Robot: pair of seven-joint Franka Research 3 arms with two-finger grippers.
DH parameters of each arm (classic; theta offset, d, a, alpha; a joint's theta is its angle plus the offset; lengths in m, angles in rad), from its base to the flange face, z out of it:
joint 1: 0 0.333 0 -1.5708
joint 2: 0 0 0 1.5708
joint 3: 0 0.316 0.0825 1.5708
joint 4: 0 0 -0.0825 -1.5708
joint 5: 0 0.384 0 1.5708
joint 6: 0 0 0.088 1.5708
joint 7: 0 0.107 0 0
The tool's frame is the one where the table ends.
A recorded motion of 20 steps. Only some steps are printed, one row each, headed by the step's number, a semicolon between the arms.
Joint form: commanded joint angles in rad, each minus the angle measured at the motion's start. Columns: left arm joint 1, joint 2, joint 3, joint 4, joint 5, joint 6, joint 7; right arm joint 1, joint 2, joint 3, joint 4, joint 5, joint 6, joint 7.
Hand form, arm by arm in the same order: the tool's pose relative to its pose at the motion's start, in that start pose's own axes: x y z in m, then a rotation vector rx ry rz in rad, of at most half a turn. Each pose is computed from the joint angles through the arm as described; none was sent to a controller.
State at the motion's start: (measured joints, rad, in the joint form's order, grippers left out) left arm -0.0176 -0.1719 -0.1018 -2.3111 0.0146 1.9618 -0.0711; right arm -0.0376 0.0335 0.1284 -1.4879 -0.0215 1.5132 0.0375
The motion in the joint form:
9: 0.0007 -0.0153 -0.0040 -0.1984 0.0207 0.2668 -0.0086; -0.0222 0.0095 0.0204 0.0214 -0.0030 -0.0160 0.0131
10: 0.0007 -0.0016 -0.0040 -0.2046 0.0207 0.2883 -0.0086; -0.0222 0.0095 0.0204 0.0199 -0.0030 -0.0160 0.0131
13: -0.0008 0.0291 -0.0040 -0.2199 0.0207 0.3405 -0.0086; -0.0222 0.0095 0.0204 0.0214 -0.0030 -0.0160 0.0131
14: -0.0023 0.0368 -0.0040 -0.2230 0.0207 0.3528 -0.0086; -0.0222 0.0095 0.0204 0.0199 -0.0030 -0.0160 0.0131
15: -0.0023 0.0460 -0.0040 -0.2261 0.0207 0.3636 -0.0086; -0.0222 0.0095 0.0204 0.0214 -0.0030 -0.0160 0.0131
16: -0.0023 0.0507 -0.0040 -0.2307 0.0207 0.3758 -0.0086; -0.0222 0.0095 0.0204 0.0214 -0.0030 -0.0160 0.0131
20: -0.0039 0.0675 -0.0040 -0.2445 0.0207 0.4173 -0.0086; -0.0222 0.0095 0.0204 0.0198 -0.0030 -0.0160 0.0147
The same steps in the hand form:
9: -0.0156 0.0010 0.0620 0.0119 0.0848 0.0083; 0.0013 0.0021 -0.0033 -0.0010 -0.0039 0.0154
10: -0.0139 0.0014 0.0686 0.0099 0.0864 0.0093; 0.0013 0.0021 -0.0026 -0.0011 -0.0054 0.0154
13: -0.0105 0.0030 0.0837 0.0055 0.0925 0.0131; 0.0013 0.0021 -0.0033 -0.0010 -0.0039 0.0154
14: -0.0097 0.0039 0.0872 0.0045 0.0941 0.0151; 0.0013 0.0021 -0.0026 -0.0011 -0.0054 0.0154
15: -0.0090 0.0041 0.0915 0.0034 0.0926 0.0157; 0.0013 0.0021 -0.0033 -0.0010 -0.0039 0.0154
16: -0.0088 0.0043 0.0945 0.0025 0.0954 0.0160; 0.0013 0.0021 -0.0033 -0.0010 -0.0039 0.0154
20: -0.0078 0.0056 0.1038 -0.0007 0.1063 0.0189; 0.0013 0.0021 -0.0026 -0.0011 -0.0055 0.0170

